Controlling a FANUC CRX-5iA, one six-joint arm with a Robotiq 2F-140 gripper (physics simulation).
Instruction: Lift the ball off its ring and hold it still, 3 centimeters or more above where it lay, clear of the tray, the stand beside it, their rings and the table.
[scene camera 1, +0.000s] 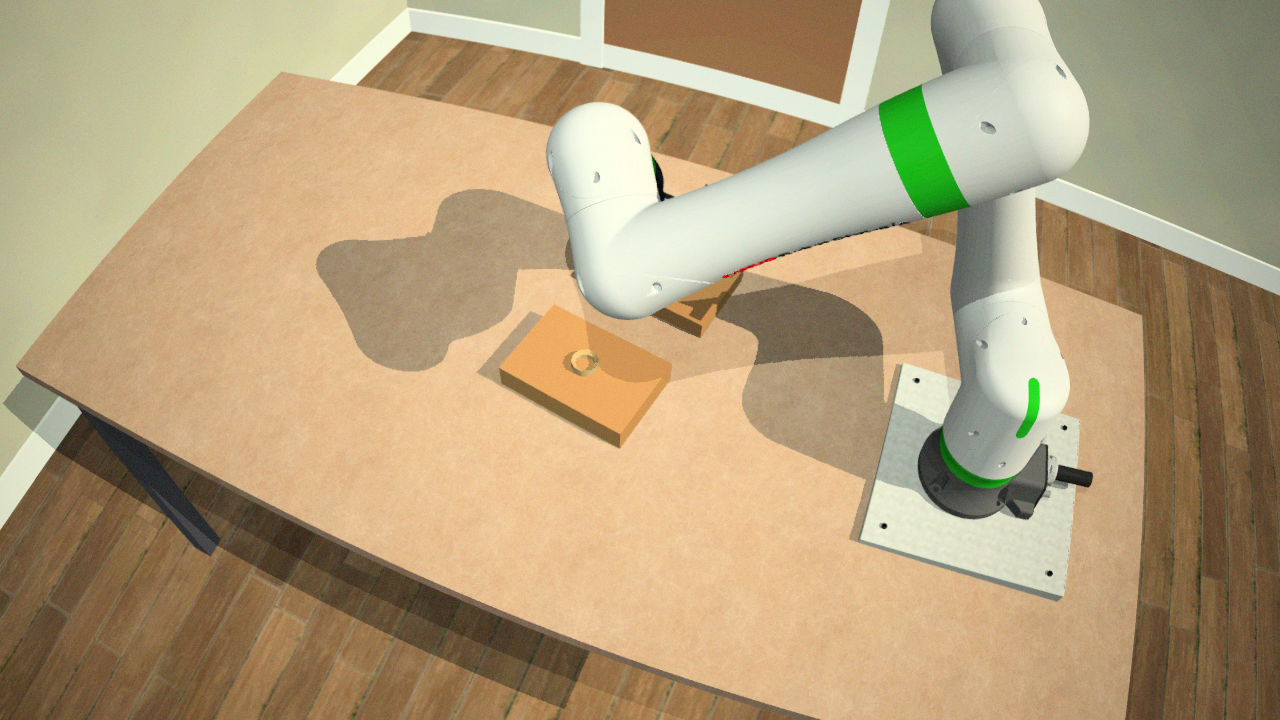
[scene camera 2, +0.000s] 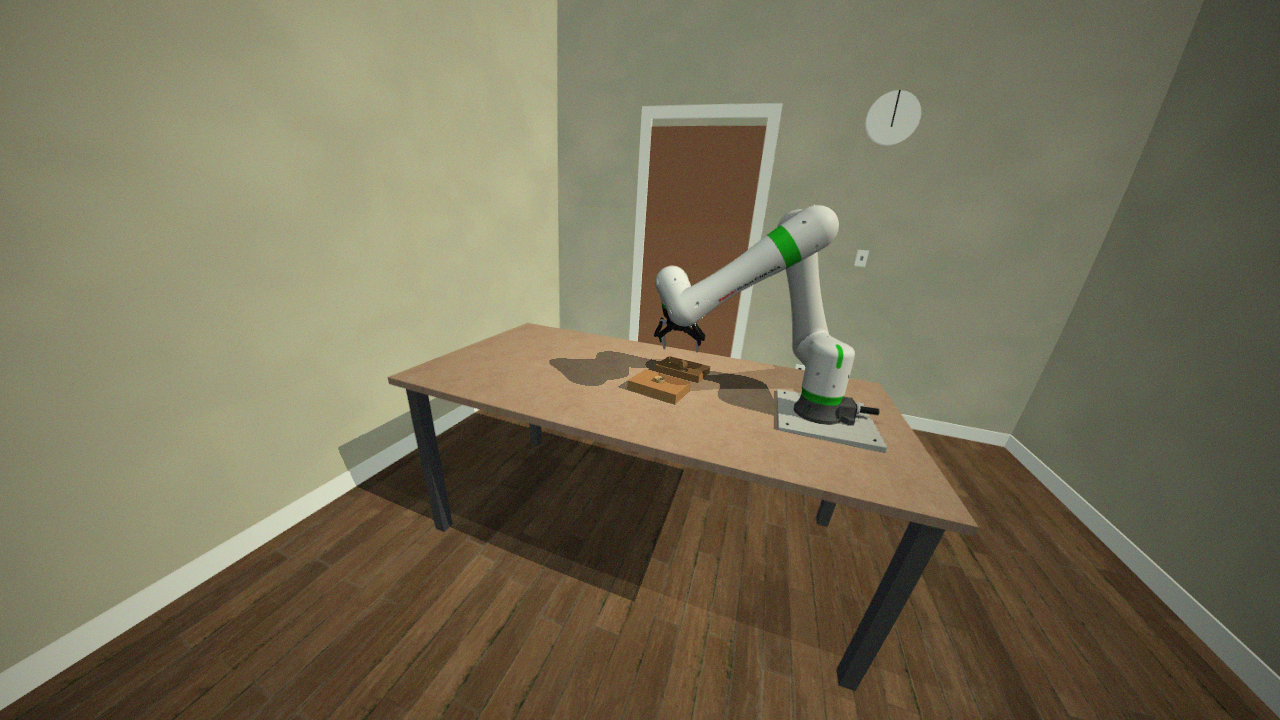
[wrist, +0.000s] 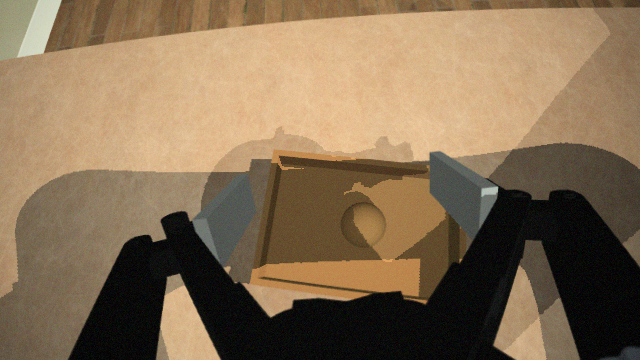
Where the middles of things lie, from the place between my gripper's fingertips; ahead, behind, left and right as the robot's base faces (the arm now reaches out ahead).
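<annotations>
Orange-brown tray (scene camera 1: 694, 313): 80 mm below my hand, 30 mm to the left of it, 20 mm behind it. Orange stand (scene camera 1: 598, 381): 230 mm to the left of my hand, 70 mm below it, 40 mm ahead of it. Going by their middles, the orange-brown tray is the nearest to my hand of the things named here.
</annotations>
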